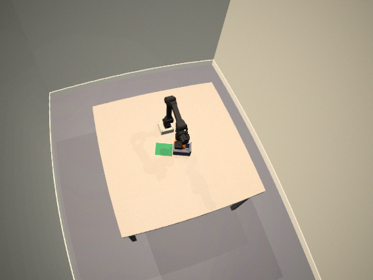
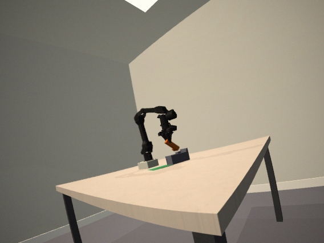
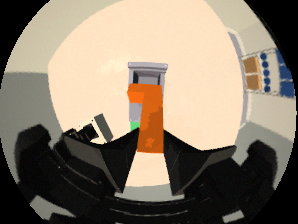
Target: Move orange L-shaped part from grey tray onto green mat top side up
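Now: the green mat 170 mm below my gripper tip, 90 mm to the right of it and 60 mm behind it. Round my gripper tip: orange L-shaped part 30 mm to the left, 30 mm below.
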